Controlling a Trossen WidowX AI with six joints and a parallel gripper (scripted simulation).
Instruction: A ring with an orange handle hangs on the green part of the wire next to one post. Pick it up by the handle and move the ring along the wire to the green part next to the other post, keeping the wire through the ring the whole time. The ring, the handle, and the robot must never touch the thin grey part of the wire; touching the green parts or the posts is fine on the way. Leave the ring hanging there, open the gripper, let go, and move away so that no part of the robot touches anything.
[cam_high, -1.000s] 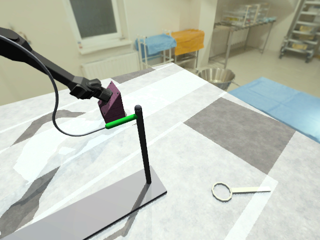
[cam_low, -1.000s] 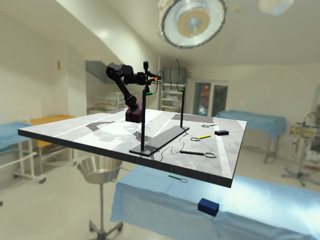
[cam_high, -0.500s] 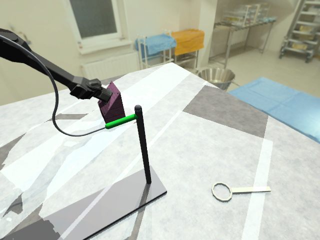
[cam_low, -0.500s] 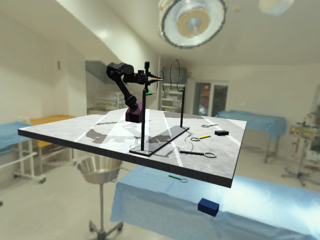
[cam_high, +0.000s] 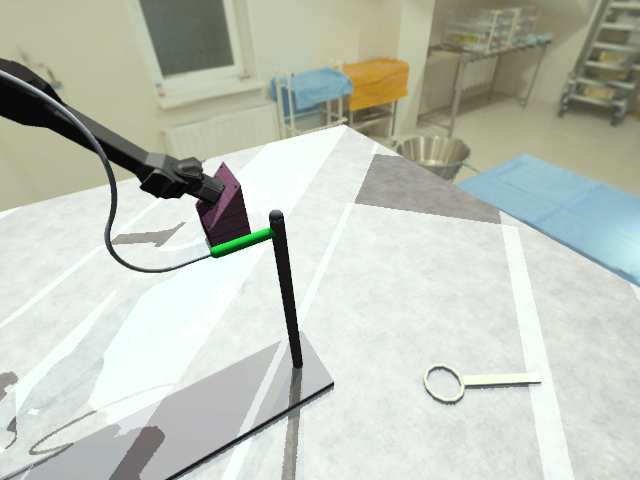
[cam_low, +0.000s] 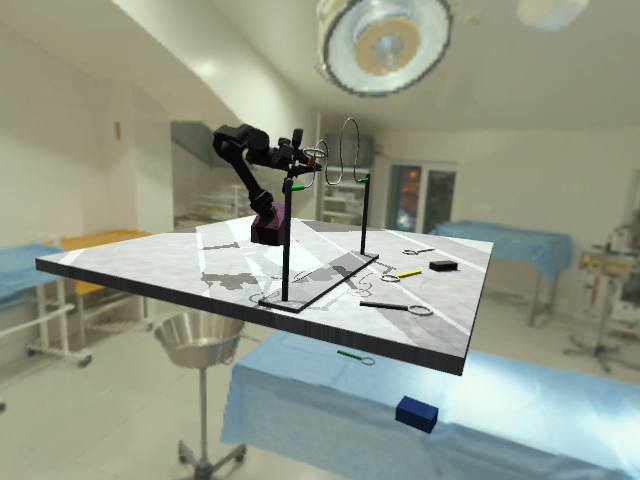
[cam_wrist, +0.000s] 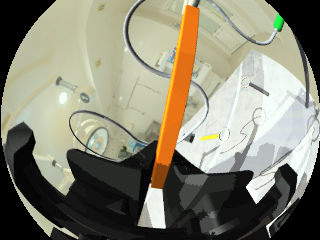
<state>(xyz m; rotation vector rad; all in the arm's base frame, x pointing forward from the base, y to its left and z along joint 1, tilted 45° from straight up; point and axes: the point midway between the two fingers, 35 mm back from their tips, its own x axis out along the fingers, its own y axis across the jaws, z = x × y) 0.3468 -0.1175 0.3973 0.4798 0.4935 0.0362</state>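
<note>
My gripper tip is 9 cm to the left of the ring with orange handle, 3 cm below it and 1 cm short of it. Also, from my gripper tip: black block 35 cm ahead, 32 cm to the left, 32 cm below.
</note>
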